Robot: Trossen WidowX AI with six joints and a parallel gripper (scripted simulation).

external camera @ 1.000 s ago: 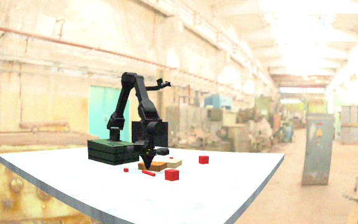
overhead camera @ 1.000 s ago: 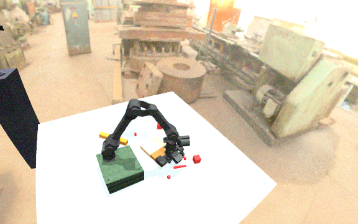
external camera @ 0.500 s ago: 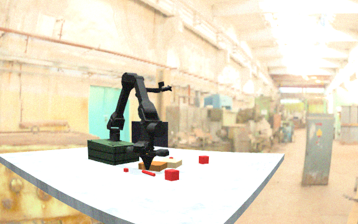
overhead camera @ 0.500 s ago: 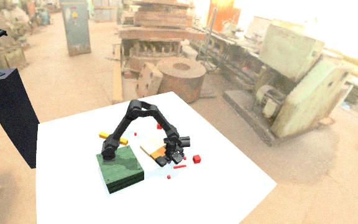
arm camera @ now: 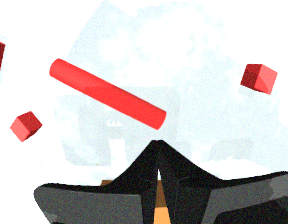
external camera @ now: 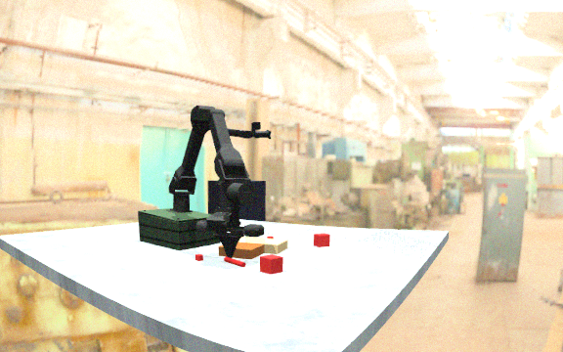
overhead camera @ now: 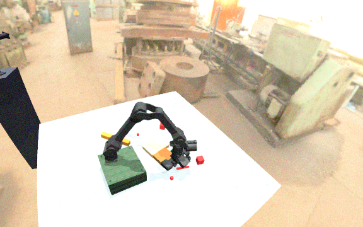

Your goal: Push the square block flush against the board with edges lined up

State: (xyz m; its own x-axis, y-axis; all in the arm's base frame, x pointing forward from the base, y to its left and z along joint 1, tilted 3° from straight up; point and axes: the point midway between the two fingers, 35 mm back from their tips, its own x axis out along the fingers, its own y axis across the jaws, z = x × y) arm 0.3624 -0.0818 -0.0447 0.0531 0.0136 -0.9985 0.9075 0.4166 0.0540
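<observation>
The red stick lies 50 mm ahead of my gripper tip and 20 mm to the right of it. The rest, counted from my gripper tip: yellow bar (320 mm to the left, 320 mm behind, 10 mm above); board (180 mm to the left, 70 mm behind, 10 mm above); square block (80 mm to the left, 40 mm behind, 10 mm above).
</observation>
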